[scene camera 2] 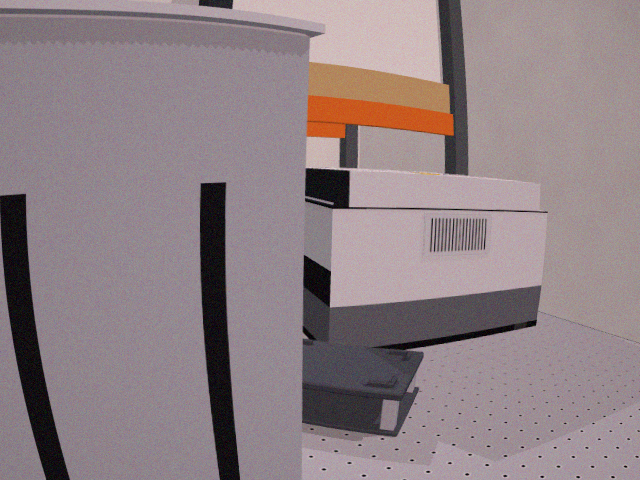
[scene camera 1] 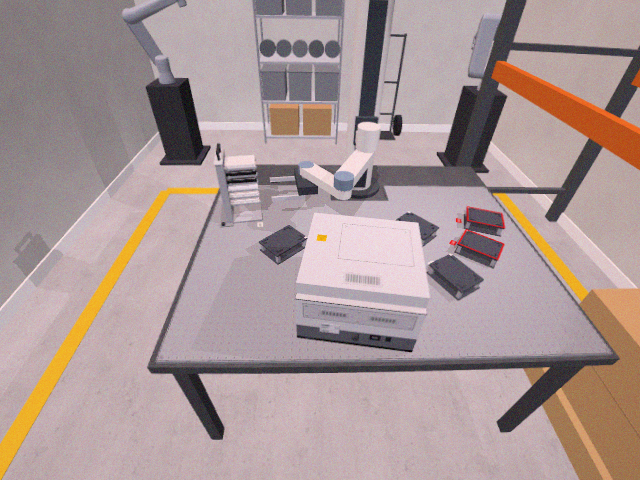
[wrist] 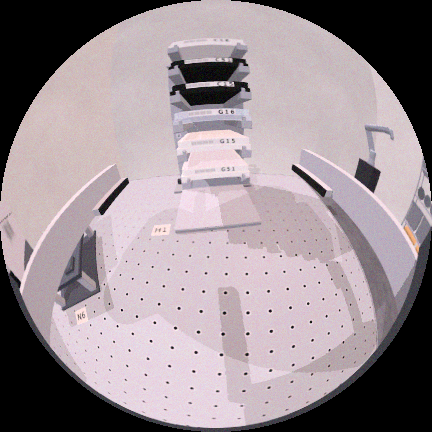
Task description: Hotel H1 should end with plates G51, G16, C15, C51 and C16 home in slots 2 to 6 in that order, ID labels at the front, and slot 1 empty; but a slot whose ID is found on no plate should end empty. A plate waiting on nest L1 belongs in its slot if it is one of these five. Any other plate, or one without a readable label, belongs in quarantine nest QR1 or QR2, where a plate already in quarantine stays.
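Pixels of known places: gripper, fingertip midpoint: (scene camera 1: pixel 270 189) (wrist: pixel 208 157); arm's base at its link origin: (scene camera 1: pixel 356 186).
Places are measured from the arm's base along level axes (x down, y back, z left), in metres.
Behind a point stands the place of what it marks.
Hotel H1 (scene camera 1: pixel 223 198) {z -0.631, x -0.152, y -0.358 m} (wrist: pixel 218 227) {z -0.489, x -0.017, y -0.263 m} stands at the table's left rear. In the wrist view its stack reads from the bottom: pale G51 (wrist: pixel 215 170) {z -0.495, x -0.107, y -0.264 m}, pale G15 (wrist: pixel 214 142) {z -0.495, x -0.143, y -0.263 m}, bluish-white G16 (wrist: pixel 212 114) {z -0.495, x -0.176, y -0.264 m}, black C15 (wrist: pixel 207 85) {z -0.495, x -0.213, y -0.267 m}, black C51 (wrist: pixel 206 61) {z -0.495, x -0.248, y -0.266 m} and light C16 (wrist: pixel 206 43) {z -0.494, x -0.278, y -0.265 m}, labels towards the camera. The upper labels are blurred. My gripper (scene camera 1: pixel 271 188) {z -0.436, x -0.141, y -0.263 m} (wrist: pixel 208 157) {z -0.436, x -0.141, y -0.263 m} is open and empty, a short way in front of the hotel, its fingers pointing at the lower stack. Two red-rimmed nests (scene camera 1: pixel 484 217) {z 0.551, x -0.063, y -0.370 m} (scene camera 1: pixel 480 244) {z 0.453, x -0.063, y -0.559 m} stand at the right with no plate visible; their tags are unreadable.
A large white instrument (scene camera 1: pixel 361 258) {z -0.101, x -0.254, y -0.840 m} (scene camera 2: pixel 439 253) {z -0.263, x -0.148, y -0.736 m} stands mid-table. Dark nest N6 (scene camera 1: pixel 283 241) {z -0.364, x -0.062, y -0.539 m} (wrist: pixel 82 290) {z -0.332, x -0.018, y -0.465 m} is between it and the hotel. Two more dark nests (scene camera 1: pixel 421 225) {z 0.236, x -0.063, y -0.431 m} (scene camera 1: pixel 454 274) {z 0.283, x -0.063, y -0.728 m} stand right of the instrument. A grey surface (scene camera 2: pixel 129 129) {z -0.649, x -0.273, y -0.294 m} blocks the left of scene camera 2.
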